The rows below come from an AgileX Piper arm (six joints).
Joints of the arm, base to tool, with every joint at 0 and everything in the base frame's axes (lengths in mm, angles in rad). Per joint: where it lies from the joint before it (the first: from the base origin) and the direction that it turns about. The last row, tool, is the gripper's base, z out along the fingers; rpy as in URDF.
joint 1: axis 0 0 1 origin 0 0 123
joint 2: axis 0 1 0 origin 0 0 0
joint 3: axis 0 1 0 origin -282.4 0 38.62
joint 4: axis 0.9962 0 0.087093 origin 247.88 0 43.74
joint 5: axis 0 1 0 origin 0 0 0
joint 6: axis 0.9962 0 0.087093 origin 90.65 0 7.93
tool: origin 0 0 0 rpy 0 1.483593 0
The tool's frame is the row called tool.
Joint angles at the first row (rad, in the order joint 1, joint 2, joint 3, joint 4, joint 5, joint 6):
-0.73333 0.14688 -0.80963 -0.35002 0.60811 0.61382
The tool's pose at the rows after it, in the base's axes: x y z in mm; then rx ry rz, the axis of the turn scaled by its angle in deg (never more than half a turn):
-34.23 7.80 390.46 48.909 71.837 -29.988
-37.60 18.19 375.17 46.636 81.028 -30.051
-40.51 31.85 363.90 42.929 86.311 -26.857
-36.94 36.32 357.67 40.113 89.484 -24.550
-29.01 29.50 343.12 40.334 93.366 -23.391
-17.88 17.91 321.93 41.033 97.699 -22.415
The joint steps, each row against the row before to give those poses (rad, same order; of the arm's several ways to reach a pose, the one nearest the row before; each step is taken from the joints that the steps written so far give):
-0.00001 -0.05459 -0.00078 0.06962 0.13934 -0.14796
0.00000 -0.04086 -0.00001 0.11468 0.14146 -0.17357
-0.00001 -0.04630 0.00001 0.12011 0.09444 -0.11193
0.00000 -0.01096 0.01266 0.07485 0.02999 -0.06440
0.01130 -0.00206 0.05814 0.00897 0.00820 -0.01538
0.02095 -0.00001 0.09064 -0.01019 -0.01637 -0.00329

